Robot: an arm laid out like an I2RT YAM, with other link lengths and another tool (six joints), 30 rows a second.
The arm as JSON. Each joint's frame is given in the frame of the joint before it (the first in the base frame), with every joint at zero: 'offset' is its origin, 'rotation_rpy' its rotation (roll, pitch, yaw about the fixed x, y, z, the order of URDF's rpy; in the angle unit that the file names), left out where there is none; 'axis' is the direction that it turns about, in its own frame. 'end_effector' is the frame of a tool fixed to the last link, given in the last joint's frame.
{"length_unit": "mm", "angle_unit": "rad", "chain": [
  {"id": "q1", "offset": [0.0, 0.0, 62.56], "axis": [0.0, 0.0, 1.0]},
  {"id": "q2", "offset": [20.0, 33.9, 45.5], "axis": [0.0, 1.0, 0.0]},
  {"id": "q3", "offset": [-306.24, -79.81, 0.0], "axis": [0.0, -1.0, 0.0]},
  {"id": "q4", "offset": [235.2, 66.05, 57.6], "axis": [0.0, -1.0, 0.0]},
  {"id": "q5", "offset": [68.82, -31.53, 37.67], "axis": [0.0, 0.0, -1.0]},
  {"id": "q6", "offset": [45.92, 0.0, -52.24], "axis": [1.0, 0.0, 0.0]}
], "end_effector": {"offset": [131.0, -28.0, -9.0], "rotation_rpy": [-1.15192, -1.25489, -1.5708]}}
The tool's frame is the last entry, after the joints.
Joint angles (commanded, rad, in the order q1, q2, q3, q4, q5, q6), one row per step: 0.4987, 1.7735, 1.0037, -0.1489, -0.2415, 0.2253; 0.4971, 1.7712, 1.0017, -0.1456, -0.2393, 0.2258; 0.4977, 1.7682, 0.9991, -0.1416, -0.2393, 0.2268; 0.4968, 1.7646, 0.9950, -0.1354, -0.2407, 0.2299; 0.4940, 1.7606, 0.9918, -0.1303, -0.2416, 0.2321; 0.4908, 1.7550, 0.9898, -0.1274, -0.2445, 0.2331; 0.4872, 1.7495, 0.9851, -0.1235, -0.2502, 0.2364; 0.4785, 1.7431, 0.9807, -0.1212, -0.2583, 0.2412; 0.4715, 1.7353, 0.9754, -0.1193, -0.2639, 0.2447; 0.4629, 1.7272, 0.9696, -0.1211, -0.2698, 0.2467; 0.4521, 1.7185, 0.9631, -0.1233, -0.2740, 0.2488; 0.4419, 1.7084, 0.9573, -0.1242, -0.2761, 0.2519; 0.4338, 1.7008, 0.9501, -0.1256, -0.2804, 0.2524; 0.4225, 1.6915, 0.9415, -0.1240, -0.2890, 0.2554; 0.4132, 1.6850, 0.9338, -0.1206, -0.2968, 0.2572
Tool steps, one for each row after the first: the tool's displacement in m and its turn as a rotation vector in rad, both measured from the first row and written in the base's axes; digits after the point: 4 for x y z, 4 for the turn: 0.0006, -0.0009, 0.0006, 0.0004, -0.0038, -0.0033; 0.0006, -0.0006, 0.0014, 0.0029, -0.0071, -0.0035; 0.0006, -0.0007, 0.0023, 0.0079, -0.0101, -0.0059; 0.0011, -0.0015, 0.0034, 0.0122, -0.0138, -0.0098; 0.0016, -0.0021, 0.0054, 0.0177, -0.0180, -0.0120; 0.0012, -0.0029, 0.0065, 0.0252, -0.0184, -0.0146; 0.0014, -0.0051, 0.0079, 0.0347, -0.0168, -0.0218; 0.0011, -0.0074, 0.0094, 0.0420, -0.0170, -0.0280; 0.0004, -0.0105, 0.0105, 0.0471, -0.0145, -0.0344; -0.0001, -0.0148, 0.0114, 0.0508, -0.0121, -0.0441; -0.0001, -0.0190, 0.0132, 0.0550, -0.0131, -0.0553; -0.0013, -0.0223, 0.0135, 0.0577, -0.0106, -0.0611; -0.0021, -0.0260, 0.0145, 0.0659, -0.0084, -0.0692; -0.0027, -0.0288, 0.0149, 0.0729, -0.0070, -0.0749
